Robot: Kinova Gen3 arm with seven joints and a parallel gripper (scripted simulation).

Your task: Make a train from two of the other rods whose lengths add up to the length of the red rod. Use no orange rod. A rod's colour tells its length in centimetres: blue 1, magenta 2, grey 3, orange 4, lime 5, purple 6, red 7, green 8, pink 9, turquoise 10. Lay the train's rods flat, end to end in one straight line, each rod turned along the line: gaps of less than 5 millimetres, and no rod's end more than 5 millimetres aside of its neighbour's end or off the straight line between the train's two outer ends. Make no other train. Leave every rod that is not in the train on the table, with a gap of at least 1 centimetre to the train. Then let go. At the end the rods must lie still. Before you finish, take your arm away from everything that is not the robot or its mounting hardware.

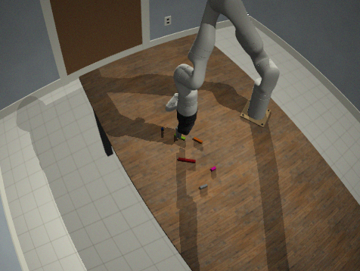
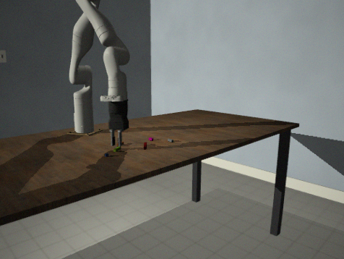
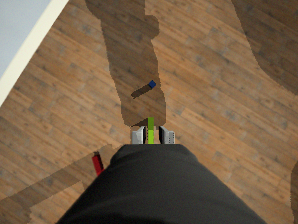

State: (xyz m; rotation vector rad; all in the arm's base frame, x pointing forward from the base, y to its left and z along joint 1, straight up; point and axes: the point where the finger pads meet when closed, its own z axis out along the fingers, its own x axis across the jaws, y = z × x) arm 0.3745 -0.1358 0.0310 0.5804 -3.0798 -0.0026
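Now: hand 30 mm above the lime rod. Round my hand: orange rod 40 mm behind, 60 mm to the left, 30 mm below; small blue rod 30 mm ahead, 80 mm to the right, 30 mm below; red rod 60 mm ahead, 110 mm to the left, 30 mm below.
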